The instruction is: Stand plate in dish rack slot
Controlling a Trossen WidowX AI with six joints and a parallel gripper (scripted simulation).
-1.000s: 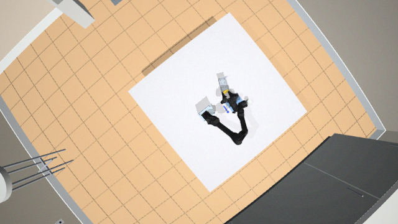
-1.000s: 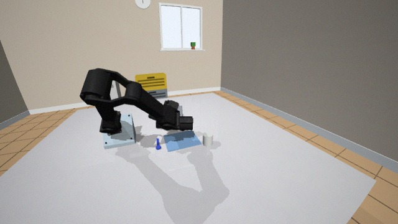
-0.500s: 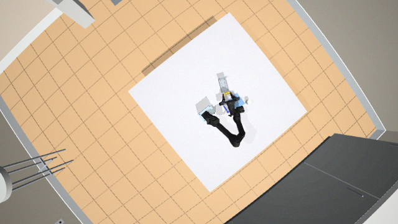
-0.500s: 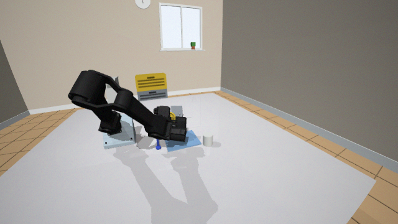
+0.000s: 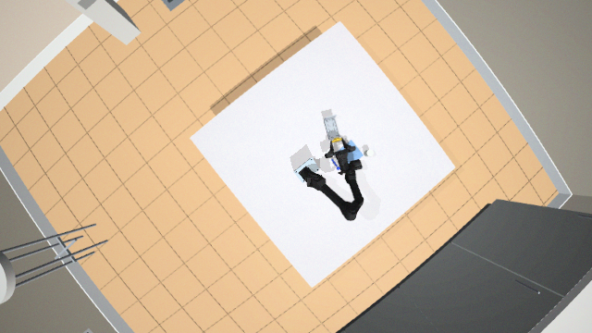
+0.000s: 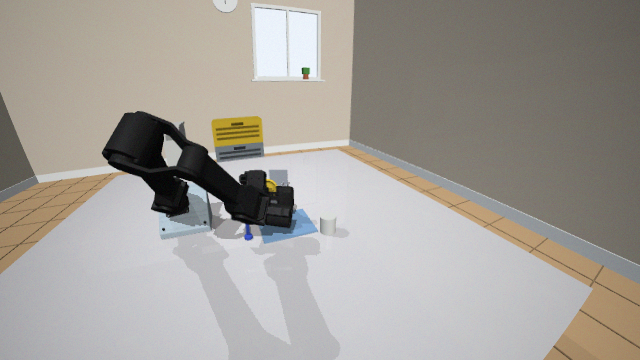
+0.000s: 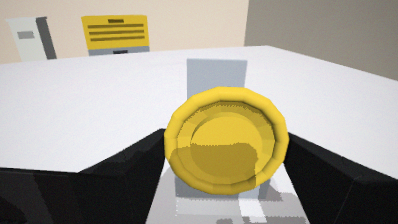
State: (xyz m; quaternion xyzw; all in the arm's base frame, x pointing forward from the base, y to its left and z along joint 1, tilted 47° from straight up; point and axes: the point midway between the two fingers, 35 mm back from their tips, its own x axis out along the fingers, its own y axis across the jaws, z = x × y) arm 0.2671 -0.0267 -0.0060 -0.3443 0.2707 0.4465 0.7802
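My gripper tip is 4 cm short of the grey dish rack, 7 cm to the right of it and 4 cm above it. From my gripper tip the other things lie so: yellow plate: 1 cm to the right; then blue spoon: 10 cm behind, 13 cm to the right, 6 cm below; then blue mat: 1 cm ahead, 14 cm to the right, 6 cm below.
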